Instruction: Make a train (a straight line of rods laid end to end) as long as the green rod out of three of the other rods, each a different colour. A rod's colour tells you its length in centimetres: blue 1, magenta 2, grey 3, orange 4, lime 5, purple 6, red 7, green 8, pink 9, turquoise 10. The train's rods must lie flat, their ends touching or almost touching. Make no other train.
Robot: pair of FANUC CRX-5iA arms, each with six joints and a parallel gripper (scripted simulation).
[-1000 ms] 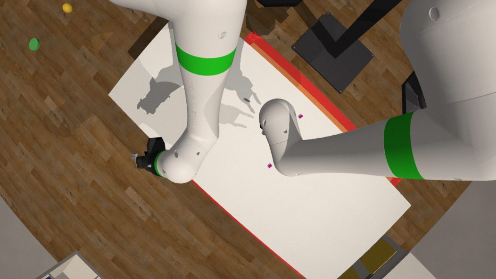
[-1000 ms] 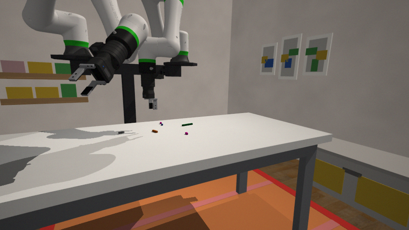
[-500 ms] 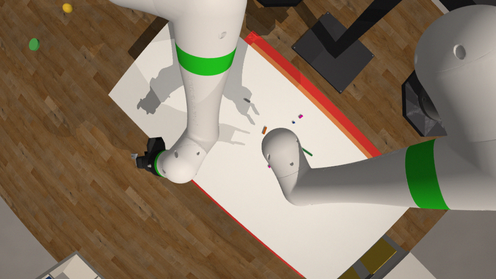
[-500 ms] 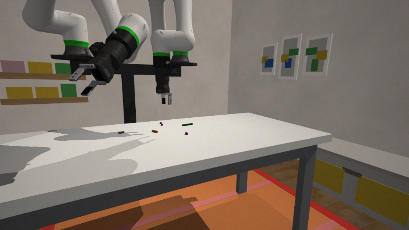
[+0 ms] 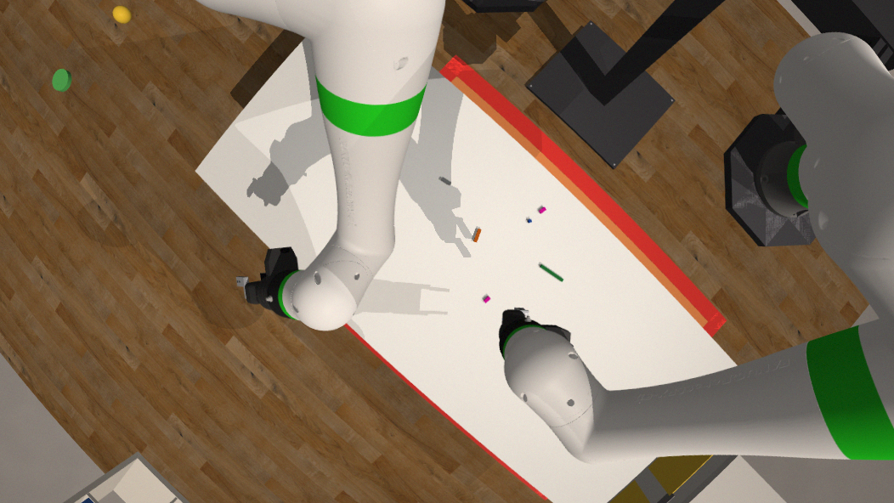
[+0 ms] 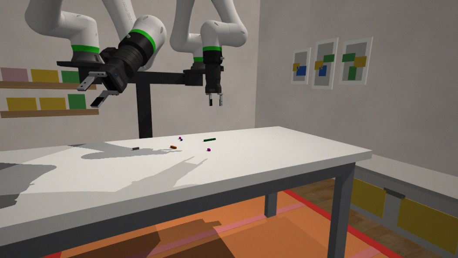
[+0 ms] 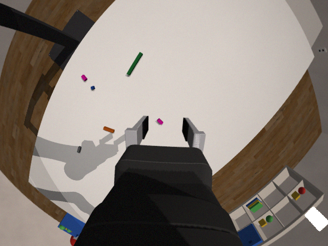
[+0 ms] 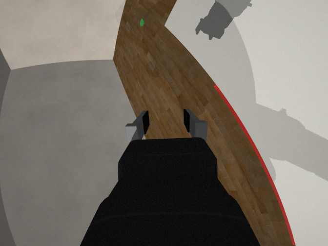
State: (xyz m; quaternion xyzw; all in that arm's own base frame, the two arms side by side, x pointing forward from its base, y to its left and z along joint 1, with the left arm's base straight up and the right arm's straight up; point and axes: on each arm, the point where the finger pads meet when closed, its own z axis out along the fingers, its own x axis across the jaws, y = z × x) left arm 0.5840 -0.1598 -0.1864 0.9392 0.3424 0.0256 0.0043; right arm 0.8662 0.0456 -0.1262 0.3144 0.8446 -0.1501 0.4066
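Observation:
Right now the blue rod is 53 cm behind my right hand, 45 cm to the left of it and 30 cm below it. From my right hand the other things lie so: green rod 60 cm to the left, 45 cm behind, 30 cm below; then grey rod 47 cm behind, 30 cm below, 19 cm to the left; then orange rod 40 cm behind, 35 cm to the left, 30 cm below.

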